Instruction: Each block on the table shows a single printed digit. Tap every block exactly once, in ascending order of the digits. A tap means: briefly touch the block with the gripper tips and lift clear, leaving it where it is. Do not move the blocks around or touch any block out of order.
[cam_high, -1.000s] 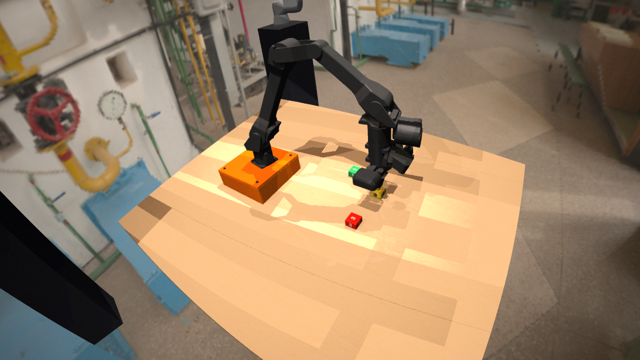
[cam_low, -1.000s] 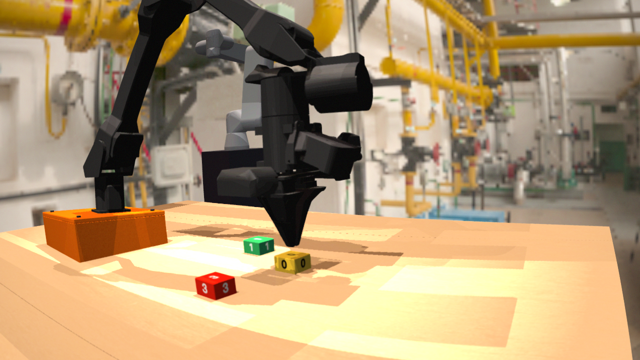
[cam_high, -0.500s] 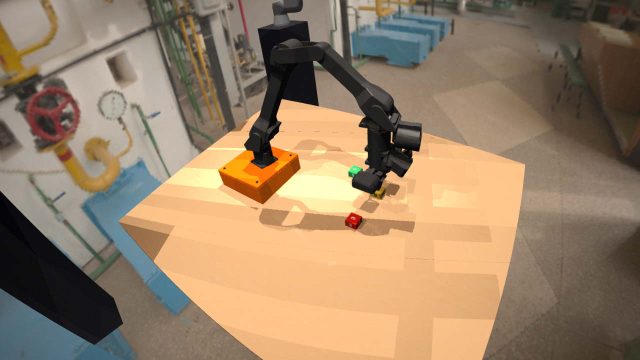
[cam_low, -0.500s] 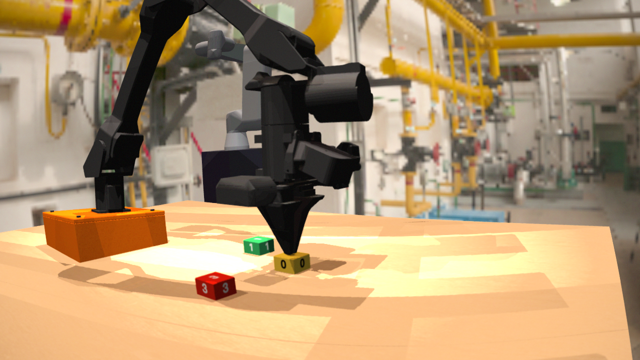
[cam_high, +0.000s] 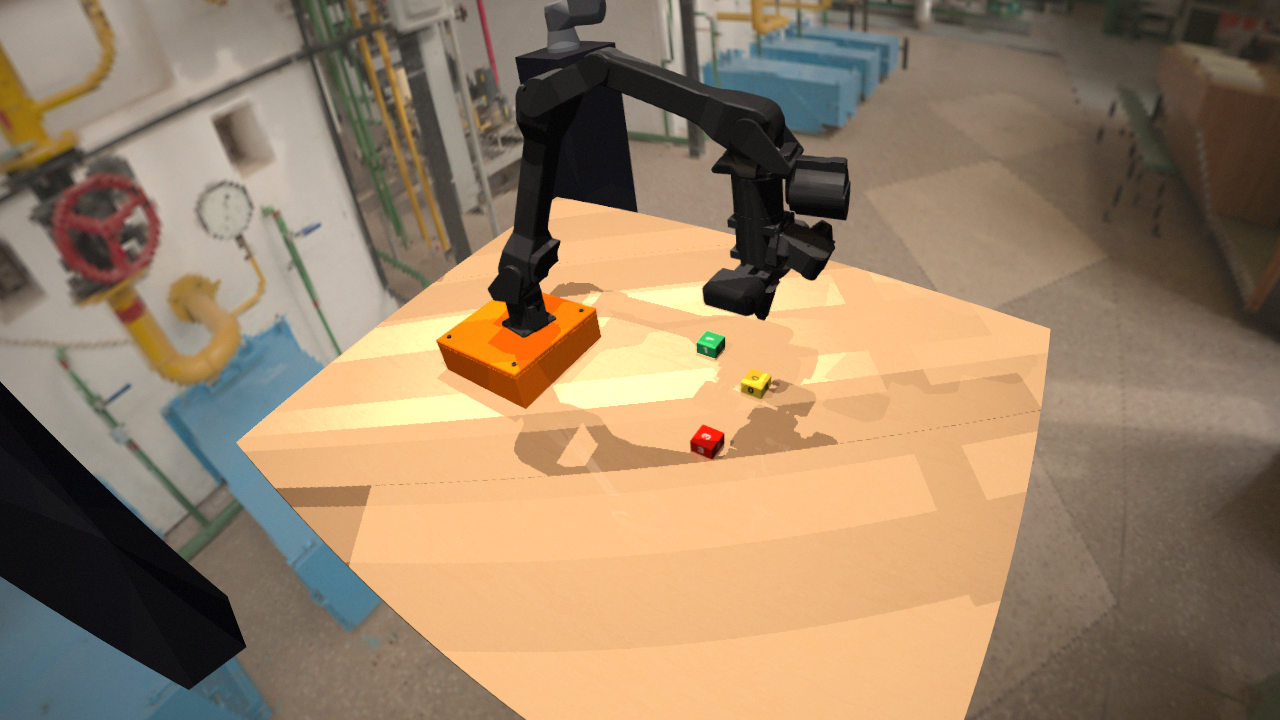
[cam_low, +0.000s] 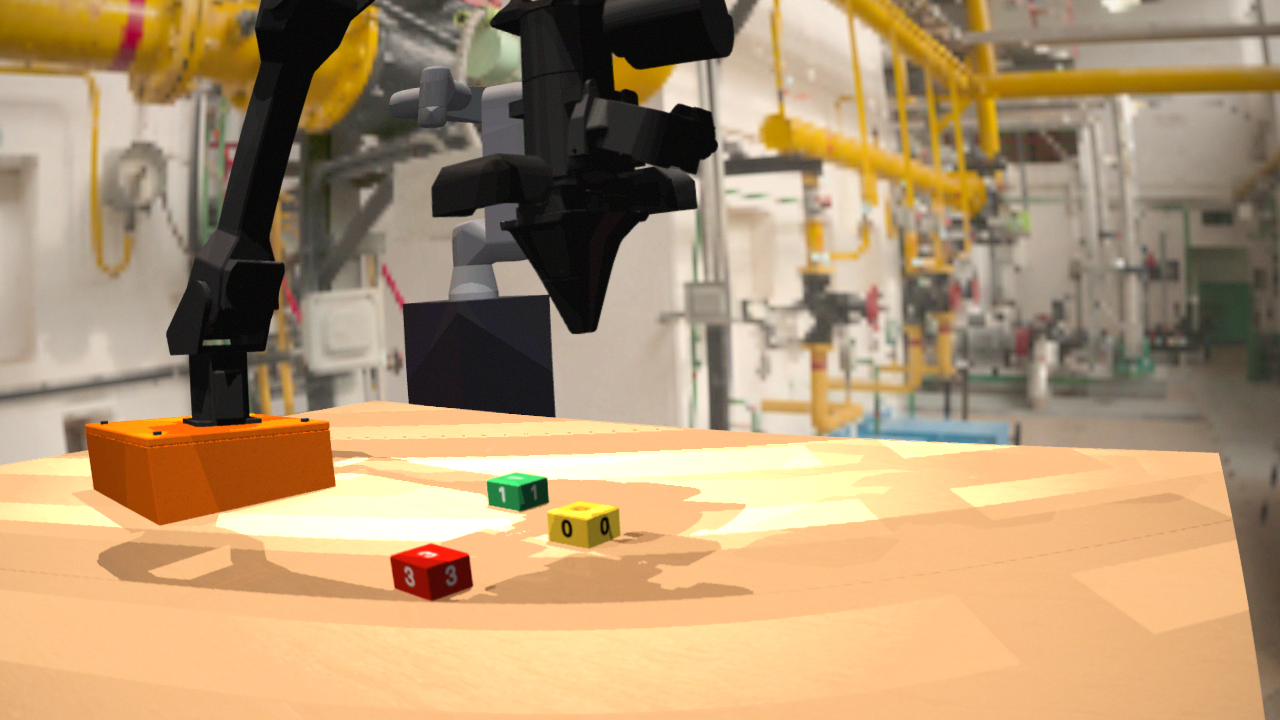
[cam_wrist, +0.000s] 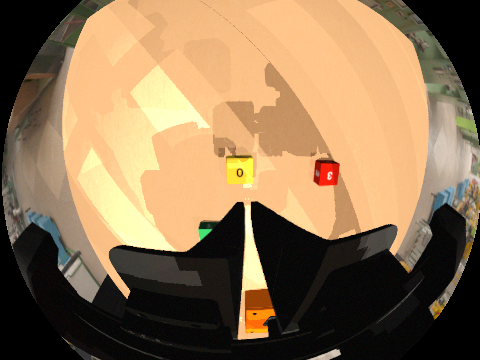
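The green block marked 1 is 11 cm behind my gripper tip, 2 cm to the left of it and 12 cm below it. Also, from my gripper tip: red block marked 3: 1 cm ahead, 13 cm to the right, 12 cm below; yellow block marked 0: 1 cm behind, 12 cm below.
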